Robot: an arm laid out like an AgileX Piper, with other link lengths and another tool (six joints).
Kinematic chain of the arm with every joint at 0, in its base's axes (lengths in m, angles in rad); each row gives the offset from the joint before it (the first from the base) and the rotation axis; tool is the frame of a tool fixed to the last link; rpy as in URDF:
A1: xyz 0 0 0.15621 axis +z
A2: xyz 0 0 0 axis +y
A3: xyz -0.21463 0 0.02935 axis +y
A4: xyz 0.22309 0 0.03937 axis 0.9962 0 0.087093
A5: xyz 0 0 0 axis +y
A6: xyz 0.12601 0 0.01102 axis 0.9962 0 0.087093
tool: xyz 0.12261 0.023 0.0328 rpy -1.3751 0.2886 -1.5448
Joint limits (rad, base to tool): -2.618..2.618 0..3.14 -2.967..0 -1.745..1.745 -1.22..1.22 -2.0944..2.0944
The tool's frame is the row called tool.
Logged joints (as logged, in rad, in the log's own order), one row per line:
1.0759, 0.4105, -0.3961, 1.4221, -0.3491, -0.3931
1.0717, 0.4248, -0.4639, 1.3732, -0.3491, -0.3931
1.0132, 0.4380, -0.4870, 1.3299, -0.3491, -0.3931
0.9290, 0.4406, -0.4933, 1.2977, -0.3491, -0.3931
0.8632, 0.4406, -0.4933, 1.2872, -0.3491, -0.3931
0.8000, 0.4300, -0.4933, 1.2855, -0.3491, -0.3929
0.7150, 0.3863, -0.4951, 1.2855, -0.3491, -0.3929
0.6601, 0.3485, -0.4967, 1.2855, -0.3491, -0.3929
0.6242, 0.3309, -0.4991, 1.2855, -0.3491, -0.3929
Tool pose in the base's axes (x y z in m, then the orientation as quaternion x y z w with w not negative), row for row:
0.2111, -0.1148, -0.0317, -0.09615, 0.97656, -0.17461, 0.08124
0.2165, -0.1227, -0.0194, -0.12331, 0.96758, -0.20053, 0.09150
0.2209, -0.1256, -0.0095, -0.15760, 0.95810, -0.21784, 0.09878
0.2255, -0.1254, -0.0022, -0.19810, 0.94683, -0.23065, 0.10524
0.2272, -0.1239, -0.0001, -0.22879, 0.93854, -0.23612, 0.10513
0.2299, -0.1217, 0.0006, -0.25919, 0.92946, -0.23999, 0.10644
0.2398, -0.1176, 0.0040, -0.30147, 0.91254, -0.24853, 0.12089
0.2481, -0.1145, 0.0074, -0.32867, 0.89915, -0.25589, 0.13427
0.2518, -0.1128, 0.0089, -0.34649, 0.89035, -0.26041, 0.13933
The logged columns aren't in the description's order. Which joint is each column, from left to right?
Columns, left to right: A6, A5, A4, A2, A1, A3.
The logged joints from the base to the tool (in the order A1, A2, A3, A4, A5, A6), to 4 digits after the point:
-0.3491, 1.4221, -0.3931, -0.3961, 0.4105, 1.0759
-0.3491, 1.3732, -0.3931, -0.4639, 0.4248, 1.0717
-0.3491, 1.3299, -0.3931, -0.4870, 0.4380, 1.0132
-0.3491, 1.2977, -0.3931, -0.4933, 0.4406, 0.9290
-0.3491, 1.2872, -0.3931, -0.4933, 0.4406, 0.8632
-0.3491, 1.2855, -0.3929, -0.4933, 0.4300, 0.8000
-0.3491, 1.2855, -0.3929, -0.4951, 0.3863, 0.7150
-0.3491, 1.2855, -0.3929, -0.4967, 0.3485, 0.6601
-0.3491, 1.2855, -0.3929, -0.4991, 0.3309, 0.6242

